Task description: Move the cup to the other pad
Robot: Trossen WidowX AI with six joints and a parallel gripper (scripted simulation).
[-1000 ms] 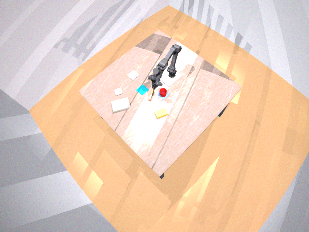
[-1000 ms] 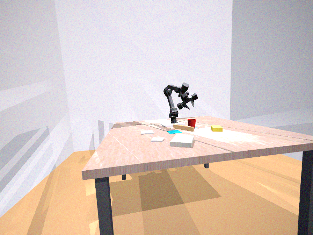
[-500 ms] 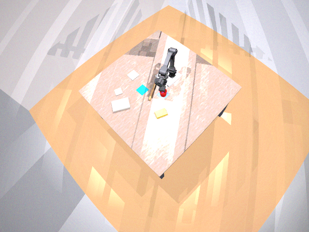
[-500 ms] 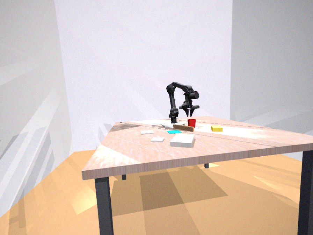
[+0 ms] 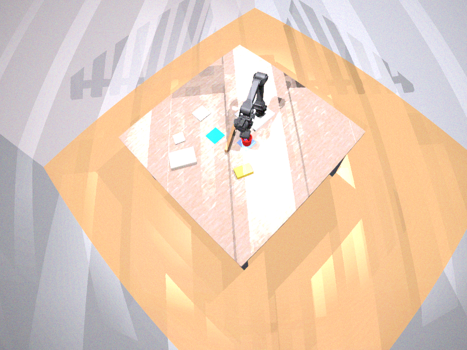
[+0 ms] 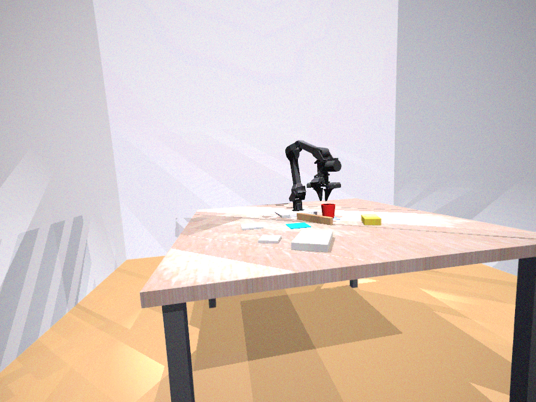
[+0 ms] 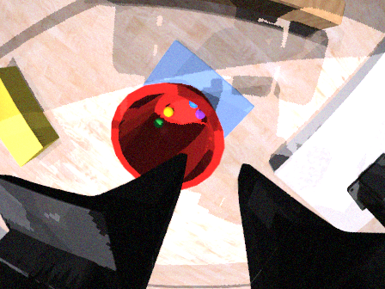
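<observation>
Right now the red cup is 50 mm below my gripper tip, 30 mm ahead of it and 10 mm to the left of it. From my gripper tip the other things lie so: wooden bar: 90 mm to the right, 80 mm below, 80 mm ahead; then cyan pad: 190 mm to the right, 140 mm ahead, 100 mm below; then pale blue pad: 100 mm below, 30 mm ahead, 10 mm to the left.
</observation>
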